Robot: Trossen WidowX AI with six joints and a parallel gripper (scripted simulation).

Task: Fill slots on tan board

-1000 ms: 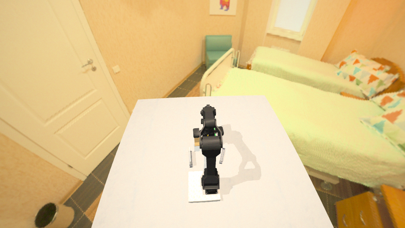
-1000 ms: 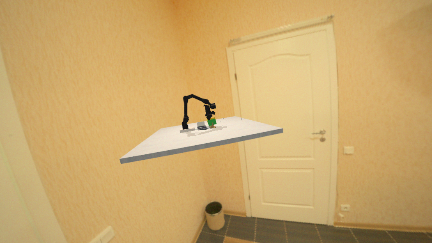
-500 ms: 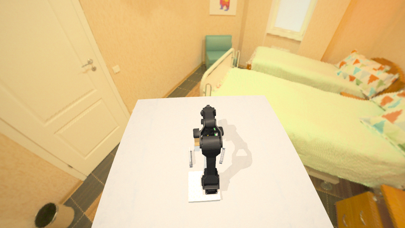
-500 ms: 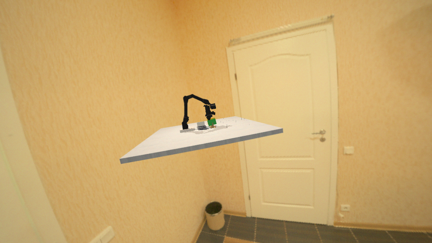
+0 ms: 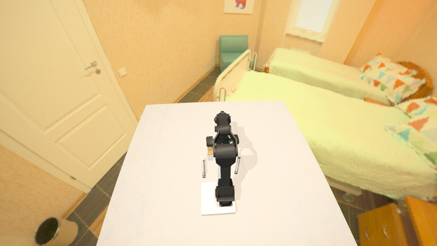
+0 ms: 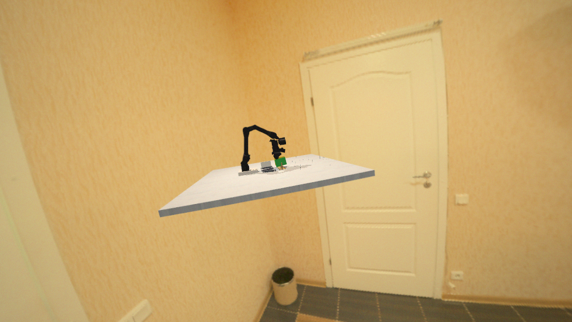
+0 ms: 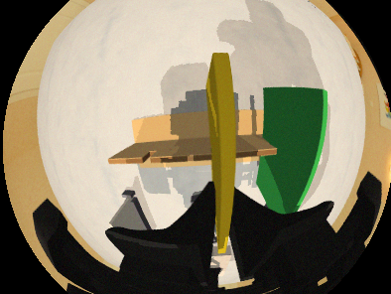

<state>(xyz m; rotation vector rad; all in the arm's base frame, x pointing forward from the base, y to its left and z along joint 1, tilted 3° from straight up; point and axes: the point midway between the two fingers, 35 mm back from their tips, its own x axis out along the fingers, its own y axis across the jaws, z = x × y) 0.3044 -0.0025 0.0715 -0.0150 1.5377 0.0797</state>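
Right now my gripper tip is 20 mm short of the yellow board. Round my gripper tip: tan board 30 mm below, 20 mm ahead; green board 50 mm to the right, 30 mm ahead.
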